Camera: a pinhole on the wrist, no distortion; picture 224 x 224 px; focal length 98.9 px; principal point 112.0 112.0 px. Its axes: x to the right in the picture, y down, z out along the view. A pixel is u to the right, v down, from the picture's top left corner.
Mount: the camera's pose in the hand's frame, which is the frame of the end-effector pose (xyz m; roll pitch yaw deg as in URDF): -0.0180 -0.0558 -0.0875 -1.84 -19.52 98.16
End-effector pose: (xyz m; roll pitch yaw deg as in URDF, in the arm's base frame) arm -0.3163 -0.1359 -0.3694 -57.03 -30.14 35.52
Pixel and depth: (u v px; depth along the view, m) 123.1 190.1 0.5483
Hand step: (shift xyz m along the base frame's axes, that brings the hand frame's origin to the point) -0.6306 -0.1600 0.1545
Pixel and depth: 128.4 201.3 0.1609
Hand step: -0.1662 -0.1174 0.0258
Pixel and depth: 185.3 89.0 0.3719
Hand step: -0.2257 0.2664 0.1228
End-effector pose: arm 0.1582 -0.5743 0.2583 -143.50 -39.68 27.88
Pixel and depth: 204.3 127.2 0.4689
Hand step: 0.1241 0.2319 -0.4831
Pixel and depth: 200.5 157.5 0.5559
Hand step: 0.0145 0.2364 -0.6644
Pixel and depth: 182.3 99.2 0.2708
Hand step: 0.0644 0.1566 -0.1644
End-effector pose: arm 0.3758 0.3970 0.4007 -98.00 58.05 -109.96
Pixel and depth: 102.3 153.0 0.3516
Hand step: 0.2136 -0.1643 0.2303
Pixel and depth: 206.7 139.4 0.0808
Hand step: 0.0202 0.0100 0.0479
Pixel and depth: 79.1 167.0 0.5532
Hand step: 0.3339 -0.3179 0.4565
